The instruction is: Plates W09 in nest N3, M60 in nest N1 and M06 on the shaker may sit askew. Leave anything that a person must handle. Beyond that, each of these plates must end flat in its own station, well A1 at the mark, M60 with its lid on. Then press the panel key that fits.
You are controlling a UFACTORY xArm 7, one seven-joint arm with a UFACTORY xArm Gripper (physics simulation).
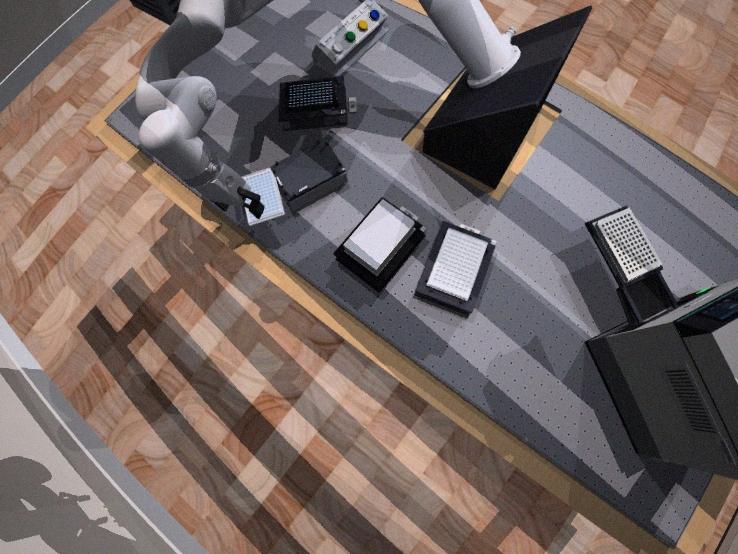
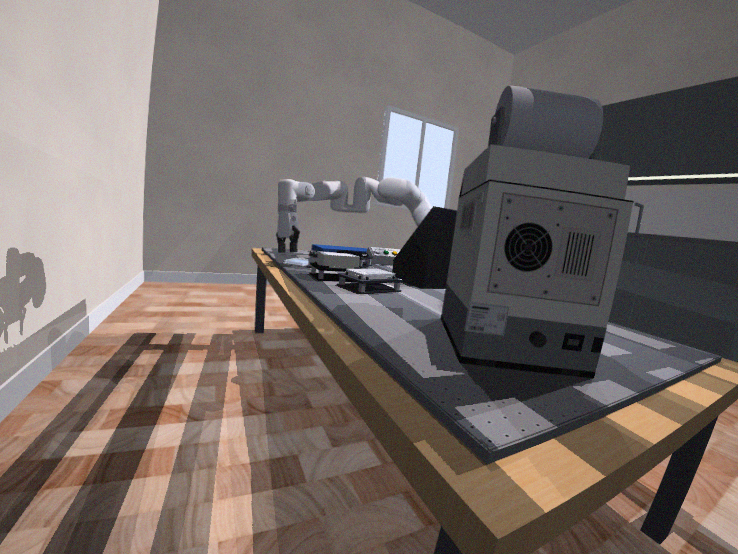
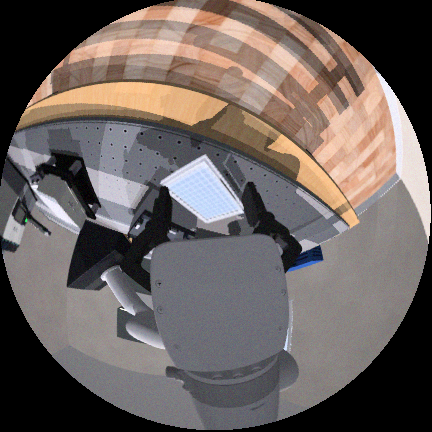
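Observation:
My gripper (image 1: 250, 203) (image 2: 287, 245) (image 3: 207, 191) is open and empty, with its fingers over a pale blue welled plate (image 1: 268, 194) (image 2: 295, 261) (image 3: 204, 192). This plate lies beside a black box-shaped unit (image 1: 309, 171) near the table's edge. A plate with a smooth white top (image 1: 380, 236) (image 2: 337, 259) sits on a black nest. A white welled plate (image 1: 458, 262) (image 2: 369, 273) sits on the nest beside it. A dark welled plate (image 1: 311, 93) is on a black station. A pale plate with dark wells (image 1: 629, 245) is on a black carrier. The plate labels and A1 marks are not readable.
The key panel (image 1: 350, 35) (image 2: 384, 252) has white, green, yellow and blue keys. A black wedge-shaped arm base (image 1: 476, 128) (image 2: 426, 253) stands behind the nests. A large machine (image 1: 667, 381) (image 2: 539, 268) stands at the far end. The table's wooden edge (image 1: 369, 351) (image 3: 150, 97) runs near the gripper.

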